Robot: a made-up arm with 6 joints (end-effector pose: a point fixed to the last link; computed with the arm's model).
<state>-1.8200 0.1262 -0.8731 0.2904 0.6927 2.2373</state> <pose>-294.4 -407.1 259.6 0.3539 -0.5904 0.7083 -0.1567</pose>
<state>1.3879 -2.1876 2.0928 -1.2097 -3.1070 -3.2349</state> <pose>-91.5 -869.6 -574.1 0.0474 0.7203 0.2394 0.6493</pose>
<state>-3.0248 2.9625 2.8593 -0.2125 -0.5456 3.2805</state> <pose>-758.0 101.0 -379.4 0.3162 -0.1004 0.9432 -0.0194</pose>
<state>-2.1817 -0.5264 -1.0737 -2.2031 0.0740 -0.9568</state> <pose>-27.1 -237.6 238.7 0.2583 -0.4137 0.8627 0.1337</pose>
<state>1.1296 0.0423 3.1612 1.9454 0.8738 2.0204</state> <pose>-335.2 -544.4 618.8 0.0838 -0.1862 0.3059 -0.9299</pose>
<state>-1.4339 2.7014 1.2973 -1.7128 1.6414 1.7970</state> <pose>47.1 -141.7 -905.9 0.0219 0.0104 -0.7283 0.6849</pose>
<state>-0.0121 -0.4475 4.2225 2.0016 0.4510 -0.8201</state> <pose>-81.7 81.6 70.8 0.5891 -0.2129 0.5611 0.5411</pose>
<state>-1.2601 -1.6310 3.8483 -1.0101 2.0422 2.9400</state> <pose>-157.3 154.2 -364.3 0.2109 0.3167 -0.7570 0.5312</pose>
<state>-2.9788 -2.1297 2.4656 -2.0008 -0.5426 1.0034</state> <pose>705.4 34.3 -659.1 0.1215 -0.6835 0.4519 0.5602</pose>
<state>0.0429 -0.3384 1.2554 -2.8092 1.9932 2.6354</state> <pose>-136.4 176.7 1409.1 0.9309 0.2742 0.1549 -0.1853</pose>
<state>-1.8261 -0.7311 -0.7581 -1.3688 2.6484 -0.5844</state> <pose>-111.6 -274.2 441.4 0.2045 0.5871 0.7027 0.3460</pose>
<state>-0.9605 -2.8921 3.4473 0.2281 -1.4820 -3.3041</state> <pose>143.5 -533.2 -183.2 0.2781 -0.6094 0.4659 0.5781</pose>
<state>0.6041 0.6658 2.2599 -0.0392 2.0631 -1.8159</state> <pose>373.7 23.6 1324.4 0.3900 0.0026 0.6277 -0.6737</pose>
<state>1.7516 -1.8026 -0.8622 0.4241 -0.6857 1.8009</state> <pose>208.4 -161.6 704.9 0.4609 -0.5769 -0.6253 0.2525</pose>
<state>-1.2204 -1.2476 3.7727 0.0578 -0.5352 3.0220</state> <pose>-282.4 211.5 -198.9 0.4563 -0.4893 0.3867 0.6347</pose>
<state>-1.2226 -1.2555 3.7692 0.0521 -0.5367 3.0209</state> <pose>-281.9 211.8 -202.3 0.4589 -0.4889 0.3890 0.6317</pose>
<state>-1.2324 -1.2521 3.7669 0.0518 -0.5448 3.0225</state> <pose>-280.8 217.4 -201.8 0.4639 -0.4828 0.3880 0.6334</pose>
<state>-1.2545 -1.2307 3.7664 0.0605 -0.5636 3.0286</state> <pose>-278.5 231.5 -194.9 0.4727 -0.4675 0.3814 0.6423</pose>
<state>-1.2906 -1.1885 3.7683 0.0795 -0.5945 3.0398</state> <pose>-273.5 254.8 -180.4 0.4859 -0.4419 0.3671 0.6587</pose>
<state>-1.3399 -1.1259 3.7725 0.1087 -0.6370 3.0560</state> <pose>-264.3 285.8 -157.9 0.5036 -0.4068 0.3432 0.6805</pose>
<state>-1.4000 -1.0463 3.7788 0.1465 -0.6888 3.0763</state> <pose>-249.2 321.3 -128.3 0.5249 -0.3647 0.3087 0.7044</pose>
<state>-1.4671 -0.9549 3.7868 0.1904 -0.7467 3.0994</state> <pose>-227.7 356.9 -93.3 0.5485 -0.3192 0.2639 0.7264</pose>
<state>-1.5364 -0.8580 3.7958 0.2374 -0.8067 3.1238</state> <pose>-201.1 388.8 -55.6 0.5719 -0.2745 0.2109 0.7437</pose>
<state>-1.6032 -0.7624 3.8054 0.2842 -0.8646 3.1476</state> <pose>-171.9 413.9 -18.2 0.5929 -0.2346 0.1542 0.7547</pose>
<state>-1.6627 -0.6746 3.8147 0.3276 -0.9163 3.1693</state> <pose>-143.7 431.4 15.9 0.6098 -0.2020 0.0988 0.7600</pose>
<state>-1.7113 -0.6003 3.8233 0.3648 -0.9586 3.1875</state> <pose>-119.6 441.9 44.5 0.6218 -0.1778 0.0503 0.7611</pose>
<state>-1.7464 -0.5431 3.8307 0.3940 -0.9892 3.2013</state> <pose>-101.7 446.9 66.0 0.6288 -0.1618 0.0126 0.7604</pose>
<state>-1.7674 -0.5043 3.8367 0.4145 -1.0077 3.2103</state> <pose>-90.8 448.4 80.2 0.6317 -0.1528 -0.0125 0.7599</pose>
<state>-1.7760 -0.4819 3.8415 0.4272 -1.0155 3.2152</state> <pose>-86.3 447.6 87.9 0.6314 -0.1493 -0.0259 0.7605</pose>
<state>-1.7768 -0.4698 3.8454 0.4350 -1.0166 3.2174</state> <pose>-85.7 445.8 91.8 0.6293 -0.1489 -0.0318 0.7621</pose>
